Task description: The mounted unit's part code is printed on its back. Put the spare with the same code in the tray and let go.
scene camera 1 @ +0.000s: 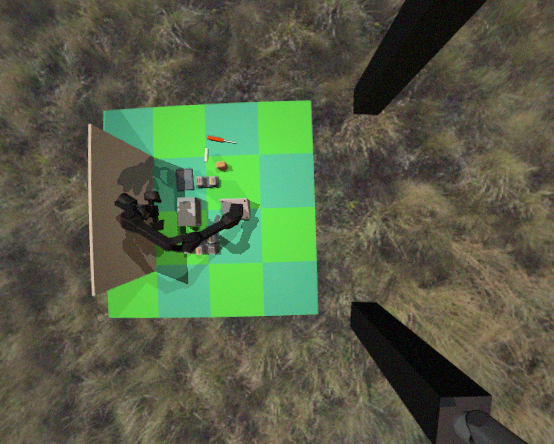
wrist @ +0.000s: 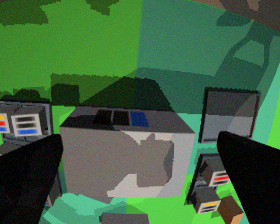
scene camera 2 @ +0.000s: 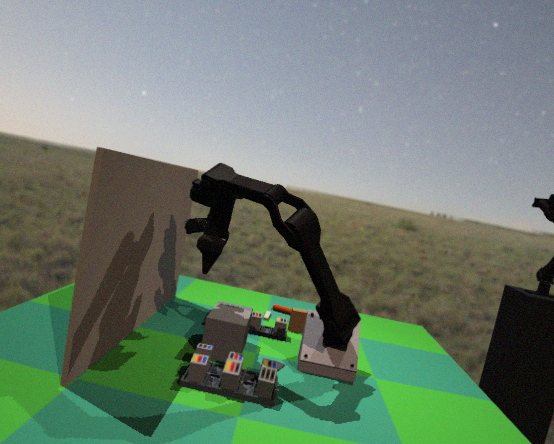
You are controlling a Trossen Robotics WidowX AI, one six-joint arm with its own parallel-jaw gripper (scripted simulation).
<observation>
same spot on mounted unit: (wrist: 119, 152) = (scene camera 2: 221, 311)
</observation>
